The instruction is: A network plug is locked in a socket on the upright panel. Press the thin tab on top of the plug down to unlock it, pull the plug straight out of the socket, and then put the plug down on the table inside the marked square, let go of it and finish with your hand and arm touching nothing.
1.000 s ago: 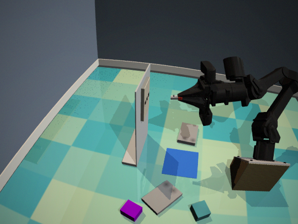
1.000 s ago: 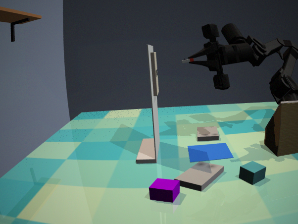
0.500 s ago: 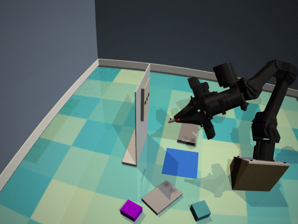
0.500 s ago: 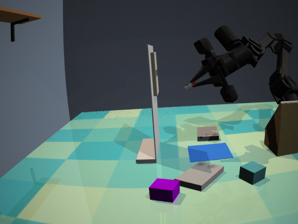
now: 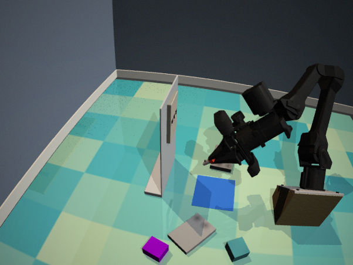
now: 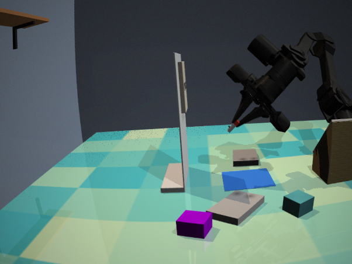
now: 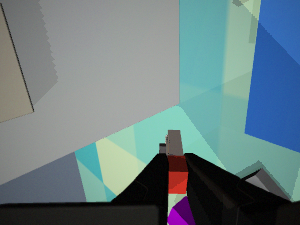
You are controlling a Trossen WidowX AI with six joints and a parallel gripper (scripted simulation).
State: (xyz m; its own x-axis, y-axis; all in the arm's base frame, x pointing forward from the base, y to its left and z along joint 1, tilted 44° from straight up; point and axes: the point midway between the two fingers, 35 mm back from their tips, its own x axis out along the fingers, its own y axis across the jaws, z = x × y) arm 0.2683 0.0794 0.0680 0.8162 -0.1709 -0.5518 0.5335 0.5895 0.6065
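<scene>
Now: the blue marked square 13 cm below my gripper tip, 3 cm behind it and 1 cm to the right of it. The rest, counted from my gripper tip: red network plug right at my gripper tip; then teal block 17 cm to the left, 13 cm behind, 12 cm below; then upright panel 13 cm ahead, 3 cm to the right.
</scene>
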